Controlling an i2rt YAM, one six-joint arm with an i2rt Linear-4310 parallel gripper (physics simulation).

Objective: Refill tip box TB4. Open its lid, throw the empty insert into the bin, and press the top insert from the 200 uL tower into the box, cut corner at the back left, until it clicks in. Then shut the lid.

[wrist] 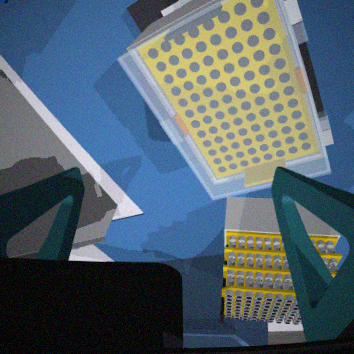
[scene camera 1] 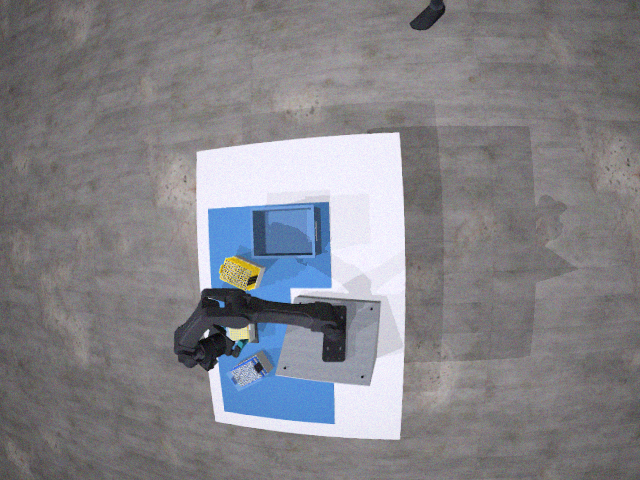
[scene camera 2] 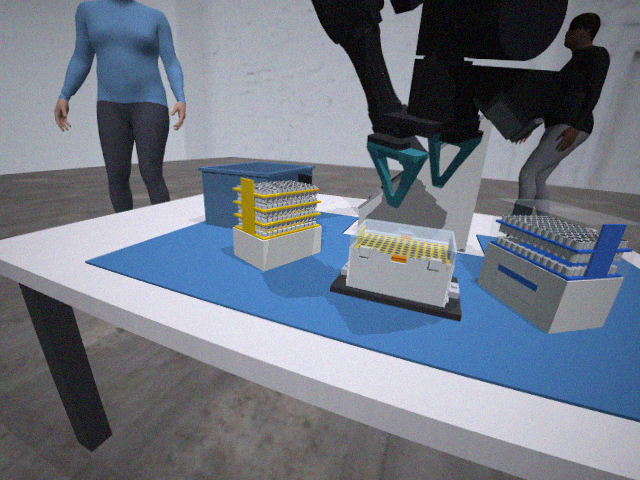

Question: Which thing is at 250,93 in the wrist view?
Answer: A clear lid.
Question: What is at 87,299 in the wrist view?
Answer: My gripper.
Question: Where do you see a clear lid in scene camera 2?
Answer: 416,242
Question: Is my gripper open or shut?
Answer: Open.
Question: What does my gripper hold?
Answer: Nothing.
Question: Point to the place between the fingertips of my gripper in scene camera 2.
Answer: At 416,195
